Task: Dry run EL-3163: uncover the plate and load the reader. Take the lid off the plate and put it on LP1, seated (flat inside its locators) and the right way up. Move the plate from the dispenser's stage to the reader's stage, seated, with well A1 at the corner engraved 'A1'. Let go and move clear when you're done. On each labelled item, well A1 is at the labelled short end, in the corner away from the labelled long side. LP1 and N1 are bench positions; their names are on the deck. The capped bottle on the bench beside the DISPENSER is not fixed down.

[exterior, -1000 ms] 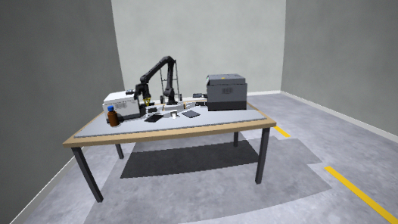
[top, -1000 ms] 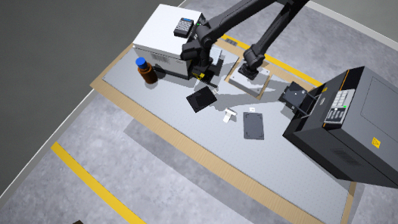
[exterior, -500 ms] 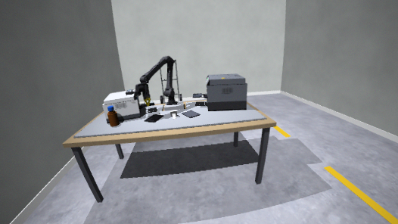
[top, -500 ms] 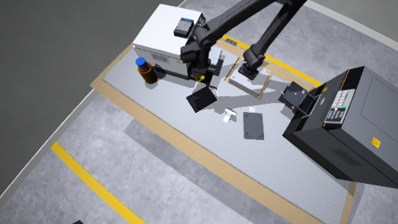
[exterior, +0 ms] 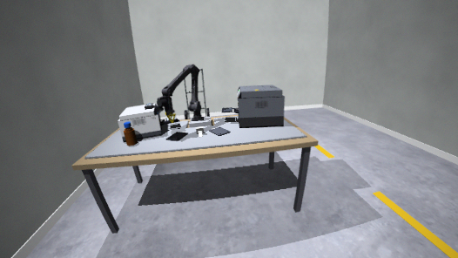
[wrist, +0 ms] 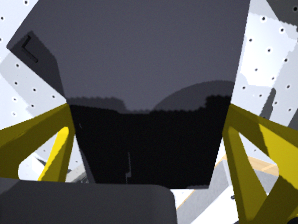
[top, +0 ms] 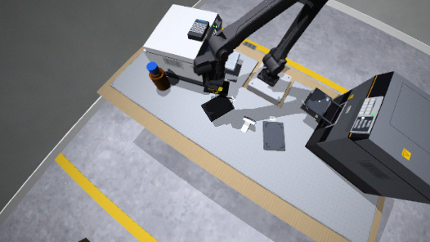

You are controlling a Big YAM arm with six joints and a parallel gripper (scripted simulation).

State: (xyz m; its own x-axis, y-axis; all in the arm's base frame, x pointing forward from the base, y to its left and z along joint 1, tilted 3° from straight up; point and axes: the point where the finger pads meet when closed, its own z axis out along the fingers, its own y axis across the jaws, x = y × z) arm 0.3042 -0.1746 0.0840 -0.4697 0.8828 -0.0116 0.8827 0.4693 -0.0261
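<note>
The black bench pad lies 13 cm below my hand, 4 cm to the left of it and 4 cm ahead of it. Also, from my hand: white well plate (22 cm behind, 7 cm to the right, 4 cm below); then brown capped bottle (32 cm to the right, 14 cm ahead, 2 cm below); then glossy lid (right at my hand).
</note>
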